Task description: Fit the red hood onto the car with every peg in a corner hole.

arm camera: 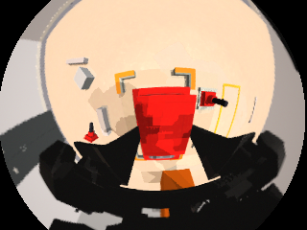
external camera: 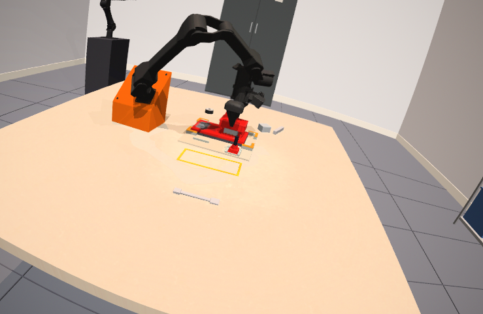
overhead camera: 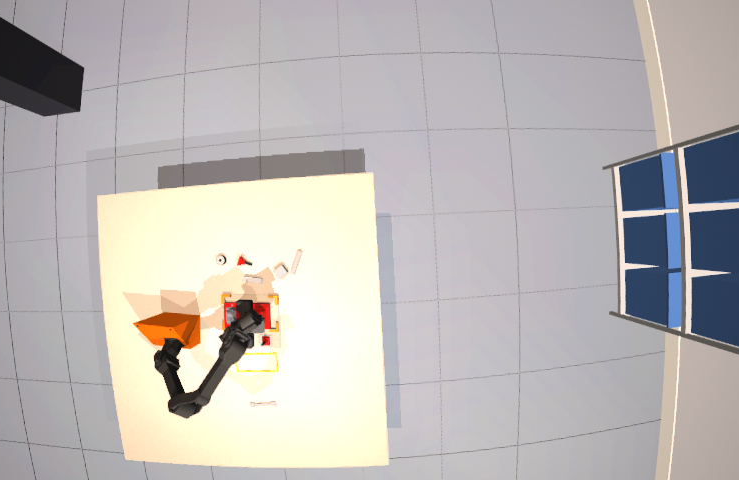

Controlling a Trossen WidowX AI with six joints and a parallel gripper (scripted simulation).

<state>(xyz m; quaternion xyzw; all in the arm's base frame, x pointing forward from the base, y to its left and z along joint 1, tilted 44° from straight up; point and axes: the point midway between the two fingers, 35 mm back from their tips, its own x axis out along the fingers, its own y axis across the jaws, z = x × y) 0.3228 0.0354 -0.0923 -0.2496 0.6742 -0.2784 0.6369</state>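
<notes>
My gripper tip is now right at the red hood. Also, from my gripper tip: orange-cornered jig 2 cm behind, 1 cm to the right, 5 cm below; white rod 40 cm to the right, 6 cm below; wheel 15 cm behind, 24 cm to the left, 5 cm below.
</notes>
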